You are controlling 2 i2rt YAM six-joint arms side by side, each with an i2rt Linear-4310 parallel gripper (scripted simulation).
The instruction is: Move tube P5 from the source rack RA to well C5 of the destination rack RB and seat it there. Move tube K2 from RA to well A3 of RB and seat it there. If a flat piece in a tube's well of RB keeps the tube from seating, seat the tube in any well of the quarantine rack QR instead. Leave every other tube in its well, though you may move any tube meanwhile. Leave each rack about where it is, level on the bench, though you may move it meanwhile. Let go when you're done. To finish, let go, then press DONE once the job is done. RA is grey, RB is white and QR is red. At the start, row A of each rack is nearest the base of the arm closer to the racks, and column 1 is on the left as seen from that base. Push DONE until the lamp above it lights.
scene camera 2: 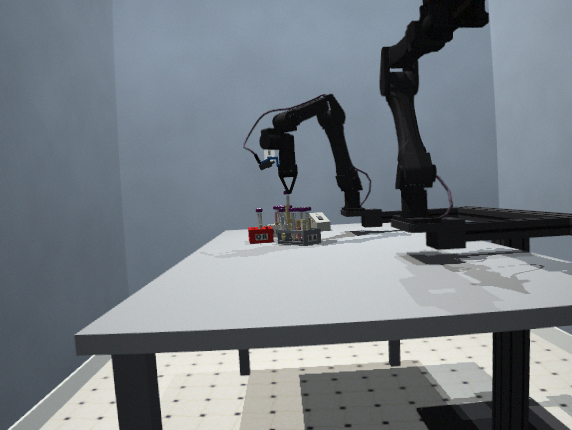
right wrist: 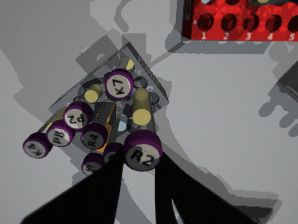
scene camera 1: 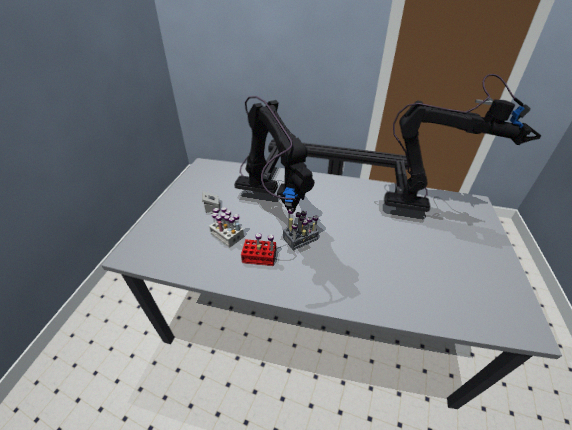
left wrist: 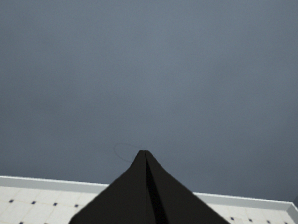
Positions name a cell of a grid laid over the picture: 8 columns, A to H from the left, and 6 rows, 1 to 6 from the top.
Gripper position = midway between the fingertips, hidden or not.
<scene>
I see my left gripper (left wrist: D5), my right gripper (right wrist: D5) and a grey rack RA (right wrist: D3).
The left wrist view misses the grey rack RA: it is out of frame.
</scene>
